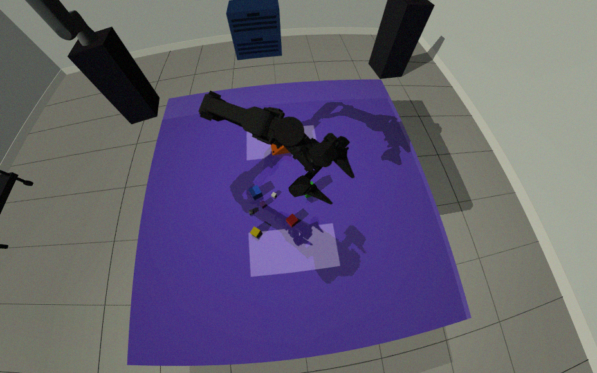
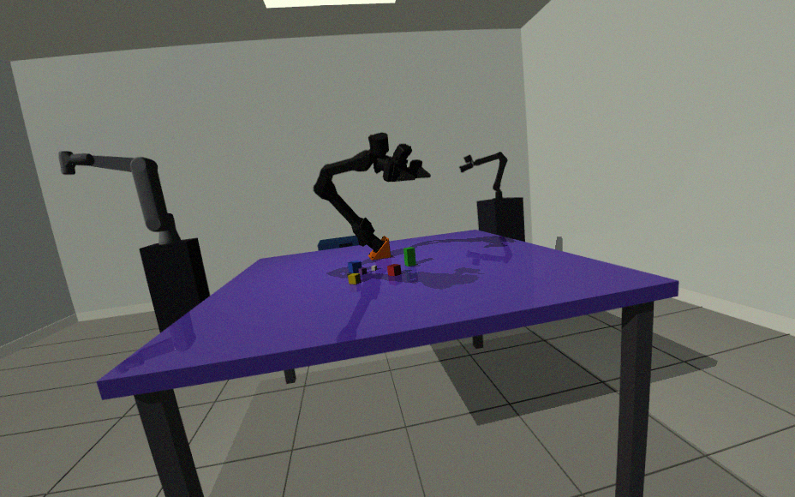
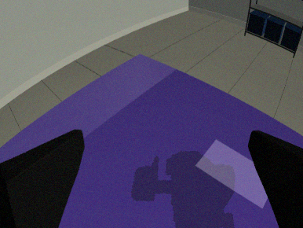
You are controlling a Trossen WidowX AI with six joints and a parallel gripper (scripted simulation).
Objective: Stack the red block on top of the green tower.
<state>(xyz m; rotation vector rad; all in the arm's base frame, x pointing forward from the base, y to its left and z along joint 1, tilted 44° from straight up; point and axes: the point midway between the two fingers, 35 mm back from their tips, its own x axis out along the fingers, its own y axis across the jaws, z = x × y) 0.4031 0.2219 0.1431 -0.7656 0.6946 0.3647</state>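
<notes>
Right now the red block is 31 cm below my gripper tip, 12 cm to the right of it and 4 cm behind it. Also, from my gripper tip: yellow block: 31 cm below, 27 cm to the right, 3 cm behind; then blue block: 31 cm below, 24 cm to the right, 19 cm behind.
</notes>
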